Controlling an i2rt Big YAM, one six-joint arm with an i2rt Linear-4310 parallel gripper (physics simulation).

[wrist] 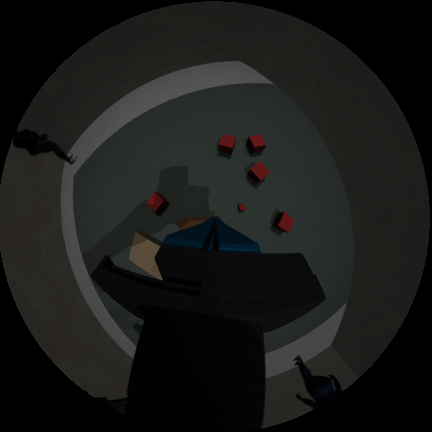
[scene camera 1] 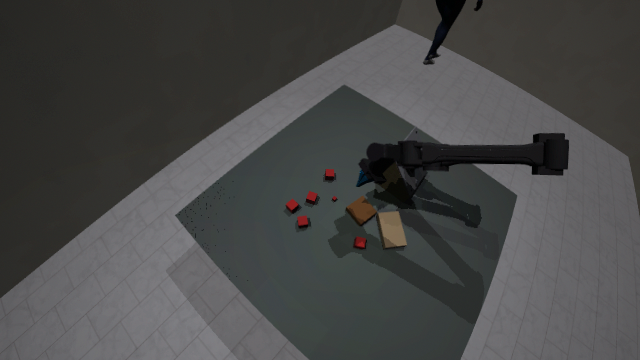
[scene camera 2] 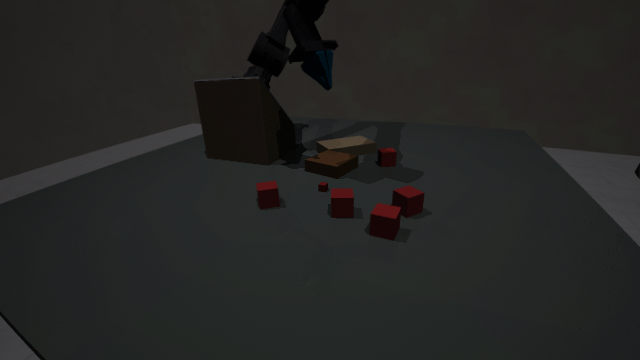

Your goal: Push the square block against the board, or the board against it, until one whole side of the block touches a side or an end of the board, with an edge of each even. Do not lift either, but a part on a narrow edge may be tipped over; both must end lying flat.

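Places are measured from the arm's base along level axes (x ahead, y left, z up), in centimetres.
Pixels of known places: gripper, fingertip midpoint: [wrist: 214,221] [scene camera 1: 357,186] [scene camera 2: 329,89]; arm's base at its link origin: [scene camera 2: 250,95].
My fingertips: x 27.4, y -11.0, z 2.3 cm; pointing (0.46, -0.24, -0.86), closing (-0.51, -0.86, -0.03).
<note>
Ahead of a thing's pixels: the offset from my fingertips to its middle.
The square block @[dy +6.0, dx -1.8, dz -19.4 cm] [scene camera 1: 361,210] [scene camera 2: 331,161] [wrist: 192,222], orange-brown, lies flat, turned at an angle to the board. The board @[dy +21.9, dx -2.0, dz -19.4 cm] [scene camera 1: 392,230] [scene camera 2: 347,145] [wrist: 145,255], light tan, lies flat beside it. In scene camera 1, a corner of the block comes very close to the board's near corner; whether they touch I cannot tell. No whole side of the block lies along the board. My gripper [scene camera 1: 358,185] [scene camera 2: 328,88] [wrist: 214,221] is shut and empty, with blue fingertips, raised above the table. It hides part of both pieces in the wrist view.
A tall brown box-like block [scene camera 1: 396,186] [scene camera 2: 231,120] stands beside the pieces, partly under the arm. A red cube @[dy +13.1, dx +11.6, dz -18.9 cm] [scene camera 1: 360,243] [scene camera 2: 387,157] [wrist: 157,203] lies near the board. Several other red cubes and a tiny red cube @[dy -7.3, dx +0.3, dz -20.1 cm] [scene camera 1: 334,199] [scene camera 2: 323,187] [wrist: 242,207] lie on the block's other side.
</note>
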